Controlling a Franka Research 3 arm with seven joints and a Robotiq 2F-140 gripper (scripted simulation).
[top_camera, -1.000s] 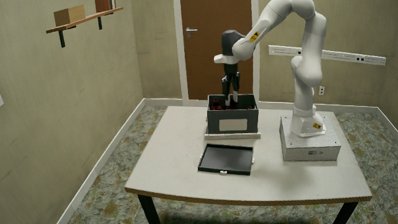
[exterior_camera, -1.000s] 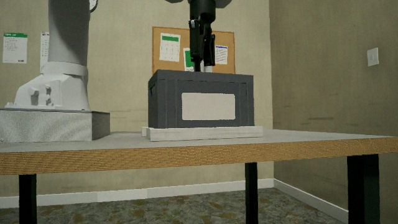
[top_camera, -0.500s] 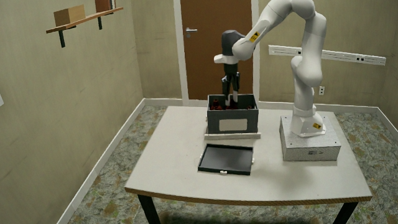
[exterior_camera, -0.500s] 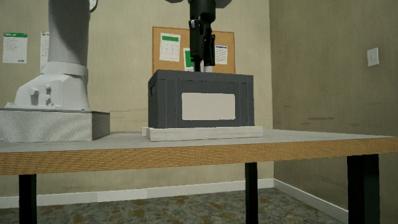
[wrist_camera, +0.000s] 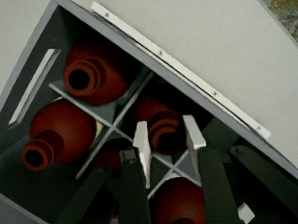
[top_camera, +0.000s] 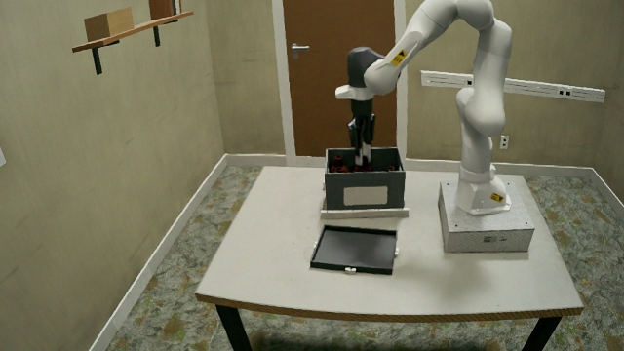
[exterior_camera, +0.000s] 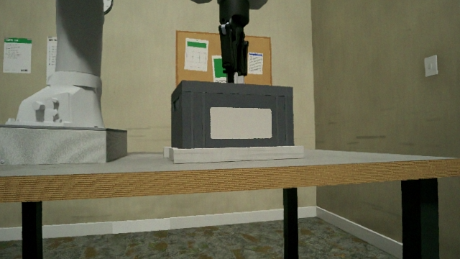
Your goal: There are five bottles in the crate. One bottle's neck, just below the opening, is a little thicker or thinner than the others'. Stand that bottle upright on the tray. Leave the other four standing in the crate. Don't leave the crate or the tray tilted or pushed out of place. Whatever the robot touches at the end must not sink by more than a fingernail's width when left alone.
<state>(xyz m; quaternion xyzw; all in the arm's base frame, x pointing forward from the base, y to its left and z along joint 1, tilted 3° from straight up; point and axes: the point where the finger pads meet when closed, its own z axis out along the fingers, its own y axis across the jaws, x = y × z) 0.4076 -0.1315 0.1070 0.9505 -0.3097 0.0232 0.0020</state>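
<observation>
Now: hand 9 cm above the dark grey crate, 4 cm to the right of it and 1 cm past it. Round my hand: dark tray 33 cm to the left, 16 cm below, 2 cm behind.
</observation>
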